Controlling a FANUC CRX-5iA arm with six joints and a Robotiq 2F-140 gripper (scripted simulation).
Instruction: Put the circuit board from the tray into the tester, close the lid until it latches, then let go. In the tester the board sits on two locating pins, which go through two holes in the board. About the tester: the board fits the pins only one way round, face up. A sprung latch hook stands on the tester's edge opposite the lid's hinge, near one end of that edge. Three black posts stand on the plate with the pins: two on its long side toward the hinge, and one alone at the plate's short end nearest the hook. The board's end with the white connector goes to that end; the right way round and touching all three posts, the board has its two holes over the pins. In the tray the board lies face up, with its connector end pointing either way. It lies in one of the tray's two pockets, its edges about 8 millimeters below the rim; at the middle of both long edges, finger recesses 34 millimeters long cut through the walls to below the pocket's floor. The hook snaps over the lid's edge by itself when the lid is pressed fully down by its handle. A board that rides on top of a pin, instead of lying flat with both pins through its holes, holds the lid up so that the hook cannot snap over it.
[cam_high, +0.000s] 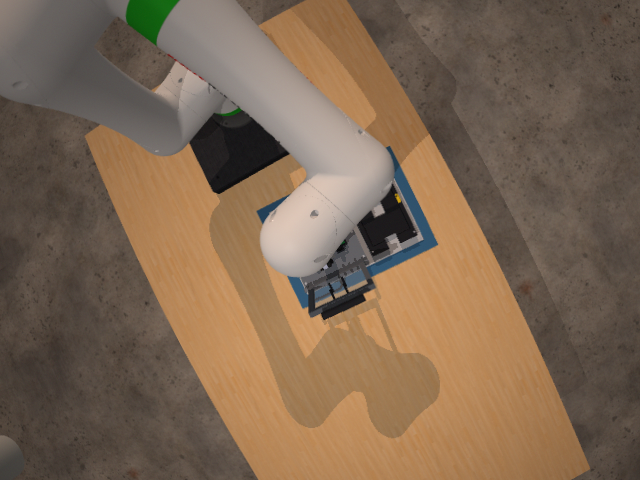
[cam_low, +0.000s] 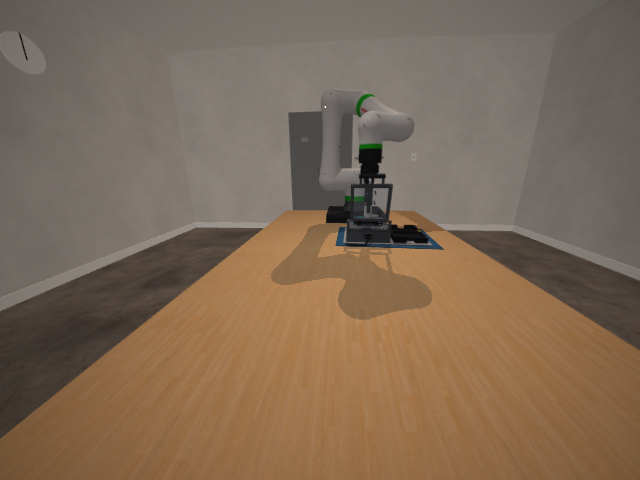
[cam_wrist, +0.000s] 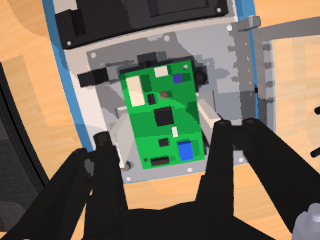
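Now: the green circuit board 20 mm below my hand. Also, from my hand: clear lid (130 mm ahead, 80 mm above); black latch hook (60 mm behind, 60 mm to the left, 20 mm below); tester (30 mm ahead, 30 mm to the left, 10 mm above).
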